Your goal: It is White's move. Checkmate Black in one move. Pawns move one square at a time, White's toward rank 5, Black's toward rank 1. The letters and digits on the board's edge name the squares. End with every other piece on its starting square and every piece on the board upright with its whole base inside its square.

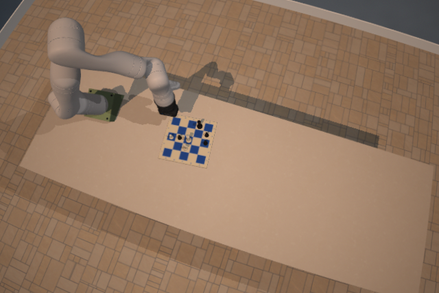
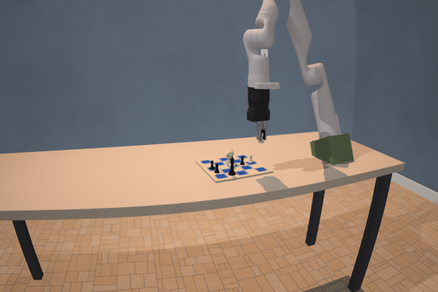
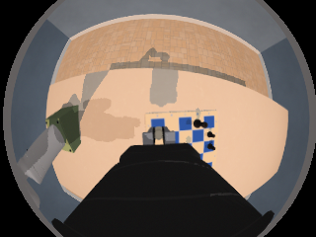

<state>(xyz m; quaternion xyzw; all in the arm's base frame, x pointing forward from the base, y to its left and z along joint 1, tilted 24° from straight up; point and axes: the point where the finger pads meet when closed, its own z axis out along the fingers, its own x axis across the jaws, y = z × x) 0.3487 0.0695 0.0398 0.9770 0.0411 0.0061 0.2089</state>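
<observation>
The blue-and-cream chessboard lies 80 mm ahead of my hand, 70 mm to the right of it and 130 mm below it.
</observation>
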